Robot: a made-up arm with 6 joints.
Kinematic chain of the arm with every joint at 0, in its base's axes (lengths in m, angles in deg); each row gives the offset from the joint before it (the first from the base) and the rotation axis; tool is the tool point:
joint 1: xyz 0 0 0.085 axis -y
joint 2: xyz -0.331 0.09 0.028 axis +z
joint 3: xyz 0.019 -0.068 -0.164 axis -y
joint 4: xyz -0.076 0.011 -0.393 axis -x
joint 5: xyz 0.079 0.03 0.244 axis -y
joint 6: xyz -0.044 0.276 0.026 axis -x
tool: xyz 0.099 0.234 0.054
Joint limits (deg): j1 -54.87..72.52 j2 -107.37..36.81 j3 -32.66..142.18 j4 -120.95..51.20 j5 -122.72..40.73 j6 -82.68..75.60
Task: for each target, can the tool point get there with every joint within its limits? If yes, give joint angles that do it. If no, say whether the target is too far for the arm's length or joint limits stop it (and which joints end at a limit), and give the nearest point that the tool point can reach.
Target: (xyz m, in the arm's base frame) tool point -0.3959 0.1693 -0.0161
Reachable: yes | joints 23.55 -32.18 41.51 -51.51 12.69 3.02
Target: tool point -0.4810 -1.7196 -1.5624
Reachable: no: too far | nearest point -0.2305 -0.5315 -0.7044 | short by 1.487 m
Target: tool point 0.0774 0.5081 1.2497
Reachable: no: joint limits stop it (at a limit: joint 2, joint 3, joint 4) | nearest point 0.0424 0.5208 0.7225 | short by 0.529 m
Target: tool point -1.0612 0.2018 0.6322
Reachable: no: joint limits stop it (at a limit: joint 2, joint 4) | nearest point -0.9941 0.1890 0.5976 | short by 0.077 m
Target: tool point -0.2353 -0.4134 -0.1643
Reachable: yes | joints 30.61 6.86 80.87 -87.90 7.93 -37.24
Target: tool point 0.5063 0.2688 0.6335
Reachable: no: joint limits stop it (at a limit: joint 1, joint 4, joint 5) | nearest point 0.4150 0.2348 0.4616 | short by 0.198 m
